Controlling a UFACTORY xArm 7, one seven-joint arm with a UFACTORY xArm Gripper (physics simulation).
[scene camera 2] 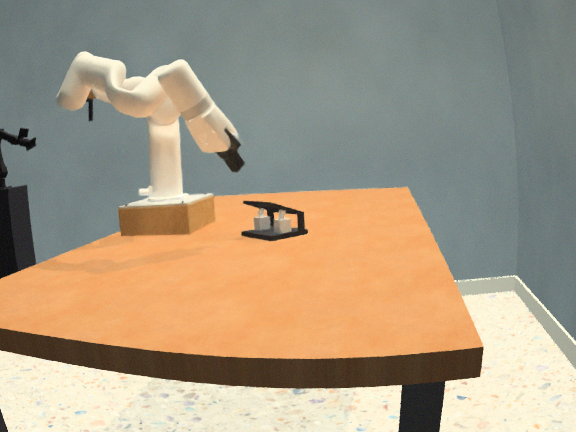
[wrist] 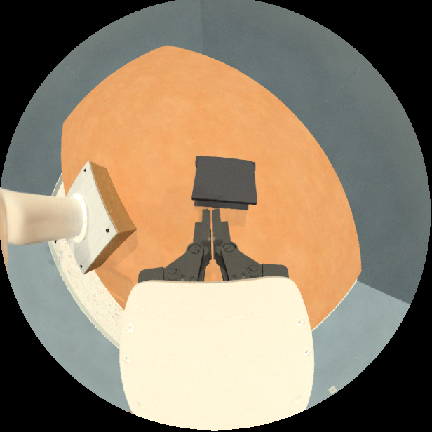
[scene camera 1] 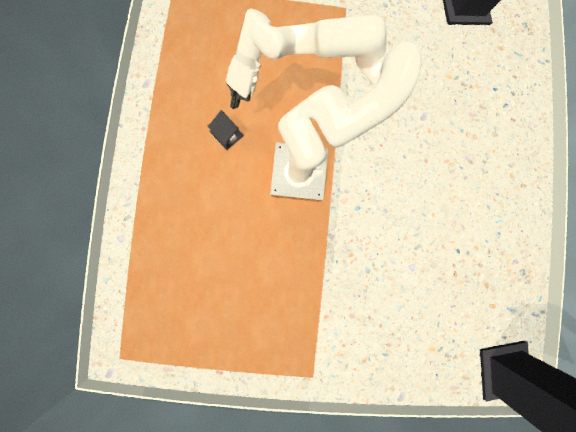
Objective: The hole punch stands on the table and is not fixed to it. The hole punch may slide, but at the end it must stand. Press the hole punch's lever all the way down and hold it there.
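Frame: origin at the arm's base, x ahead, y left, z up, level; metres.
Seen in the pictures: gripper, between the fingertips: (scene camera 2: 238,168) (scene camera 1: 233,107); arm's base, origin of its link: (scene camera 2: 167,199) (scene camera 1: 299,172).
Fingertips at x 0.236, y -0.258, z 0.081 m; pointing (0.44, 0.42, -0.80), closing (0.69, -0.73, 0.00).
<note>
Offsets run from my fingertips to a thing's top centre. "*": to the spot under its first point. Level surfaces: height alone.
The black hole punch @(0.070 m ahead, 0.028 m left, 0.079 m down) (scene camera 1: 223,128) (scene camera 2: 272,234) (wrist: 224,187) stands upright on the table @(0.164 m down) (scene camera 1: 225,280) (scene camera 2: 280,300) (wrist: 165,110). Its lever @(* 0.071 m ahead, 0.039 m right, 0.088 m down) (scene camera 2: 272,206) (wrist: 225,177) is raised: in scene camera 2 it slopes up from the hinge at the right to its free edge at the left, above two light grey blocks. My gripper (scene camera 1: 234,106) (scene camera 2: 238,168) (wrist: 211,219) is shut and empty, with its fingers slanting down. It hangs above the table, higher than the lever and apart from it. In the wrist view the fingertips show just short of the lever's free edge.
The arm's base plate (scene camera 1: 280,187) (scene camera 2: 202,199) (wrist: 95,250) sits on a wooden block (scene camera 2: 155,220) (wrist: 112,195), beside the hole punch. The arm's raised links reach over the table's edge. Black stands (scene camera 1: 505,370) (scene camera 2: 17,225) are off the table.
</note>
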